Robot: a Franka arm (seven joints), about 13 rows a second.
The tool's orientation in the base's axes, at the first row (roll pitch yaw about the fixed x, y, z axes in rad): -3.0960, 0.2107, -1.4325
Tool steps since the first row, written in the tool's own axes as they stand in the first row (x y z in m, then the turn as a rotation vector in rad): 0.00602, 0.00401, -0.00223, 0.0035, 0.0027, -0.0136; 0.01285, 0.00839, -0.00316, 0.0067, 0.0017, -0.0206; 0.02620, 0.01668, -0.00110, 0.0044, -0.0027, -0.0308; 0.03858, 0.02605, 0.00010, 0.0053, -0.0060, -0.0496; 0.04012, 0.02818, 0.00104, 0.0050, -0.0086, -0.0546; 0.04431, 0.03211, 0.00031, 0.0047, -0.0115, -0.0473; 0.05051, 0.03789, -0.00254, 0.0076, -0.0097, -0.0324
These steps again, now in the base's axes. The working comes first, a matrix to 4 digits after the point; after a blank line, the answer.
The tool's axes in the first row as the columns of a matrix, in the base's axes (used below as rounded here):
0.1348, -0.9907, 0.0163
-0.9685, -0.1283, 0.2132
-0.2091, -0.0446, -0.9769

-0.00320, -0.00682, 0.00074, -0.0024, -0.0066, 0.0124; -0.00663, -0.01420, 0.00003, -0.0011, -0.0111, 0.0186; -0.01301, -0.02775, -0.00515, 0.0028, -0.0105, 0.0293; -0.02061, -0.04069, -0.00933, 0.0059, -0.0149, 0.0476; -0.02249, -0.04225, -0.01066, 0.0083, -0.0154, 0.0527; -0.02583, -0.04697, -0.01100, 0.0113, -0.0132, 0.0457; -0.03077, -0.05432, -0.00977, 0.0101, -0.0130, 0.0305
